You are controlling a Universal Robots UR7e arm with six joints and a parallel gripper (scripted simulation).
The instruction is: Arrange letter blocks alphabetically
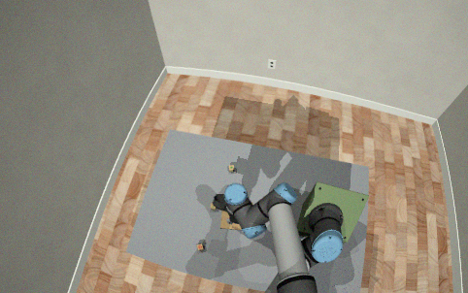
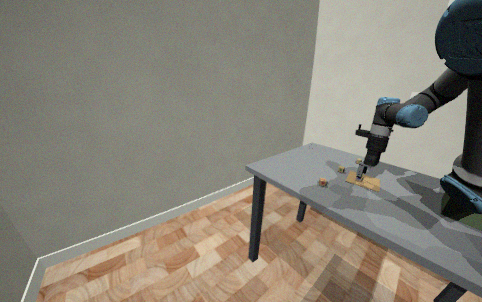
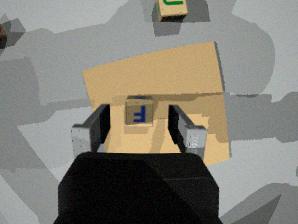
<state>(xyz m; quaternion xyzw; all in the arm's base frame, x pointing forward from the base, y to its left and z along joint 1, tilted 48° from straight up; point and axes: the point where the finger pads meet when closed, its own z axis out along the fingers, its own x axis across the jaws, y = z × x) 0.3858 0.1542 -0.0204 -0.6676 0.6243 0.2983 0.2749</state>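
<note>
Right now the mat is 10 mm behind my hand, 30 mm to the right of it and 50 mm below it. Also, from my hand: block (100 mm ahead, 20 mm to the right, 40 mm below).
</note>
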